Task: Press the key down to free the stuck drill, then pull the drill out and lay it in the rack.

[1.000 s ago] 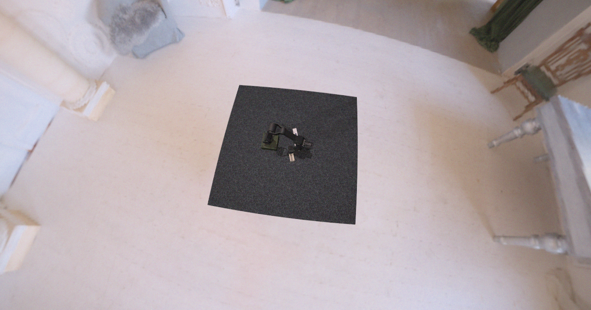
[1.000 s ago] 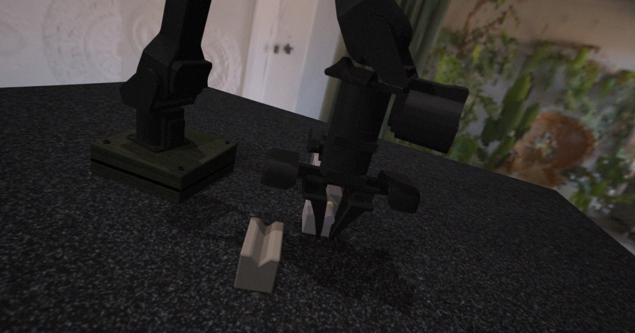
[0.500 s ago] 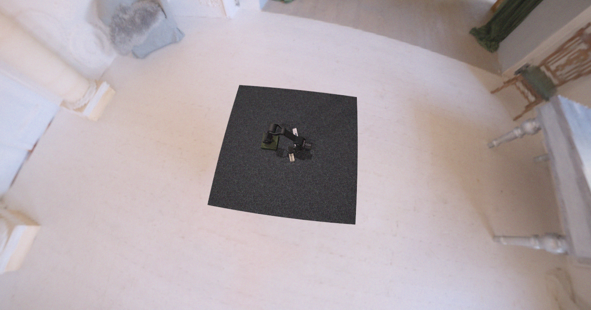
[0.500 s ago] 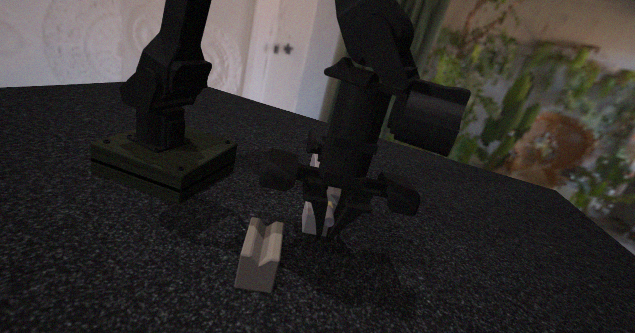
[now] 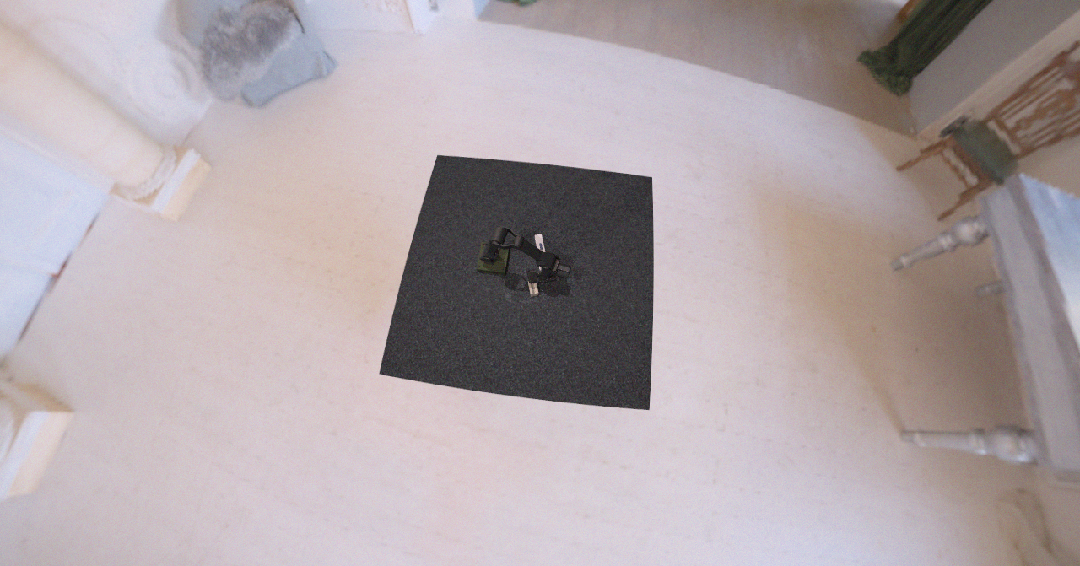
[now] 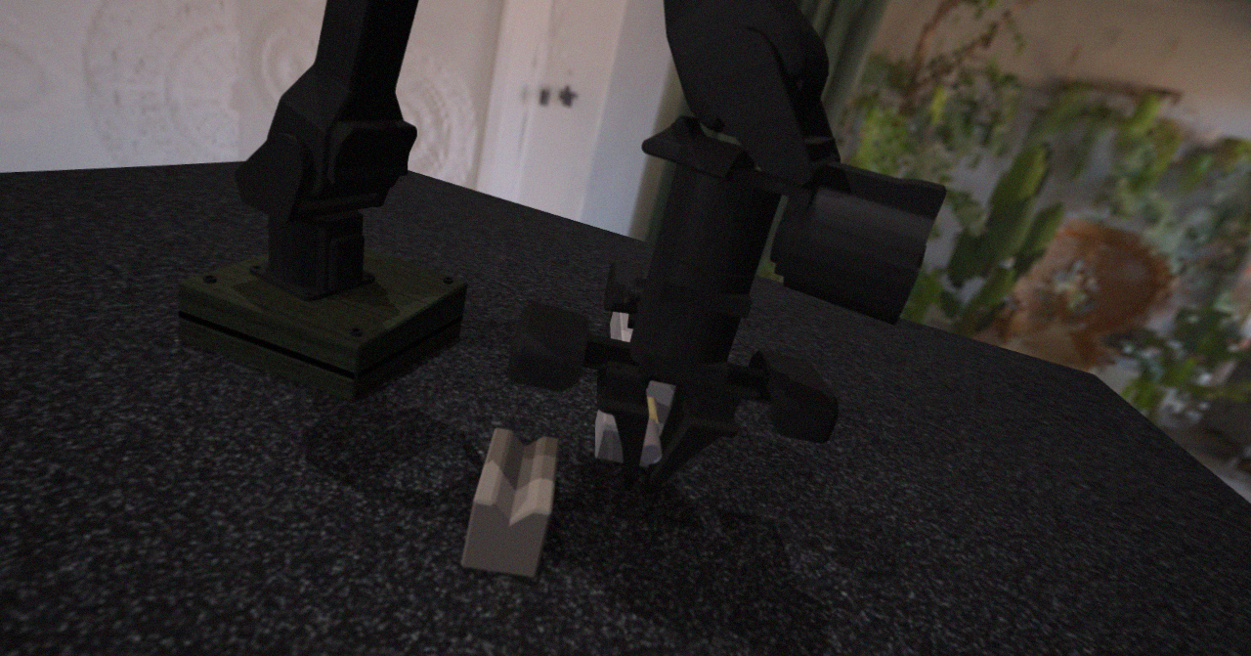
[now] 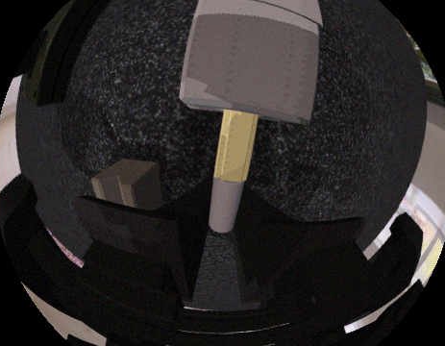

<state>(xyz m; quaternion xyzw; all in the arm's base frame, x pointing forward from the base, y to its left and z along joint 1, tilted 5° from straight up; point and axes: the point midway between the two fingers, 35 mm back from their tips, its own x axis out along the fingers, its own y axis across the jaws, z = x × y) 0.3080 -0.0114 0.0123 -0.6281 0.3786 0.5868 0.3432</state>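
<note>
The drill is 5 cm to the left of my gripper tip, 3 cm behind it and 3 cm above it. The rest, counted from my gripper tip: dark key: 14 cm to the left, 8 cm behind, 4 cm above; grey holder block: 12 cm to the left, 6 cm behind, 2 cm above; grey v-groove rack: 6 cm to the right, 5 cm behind.
</note>
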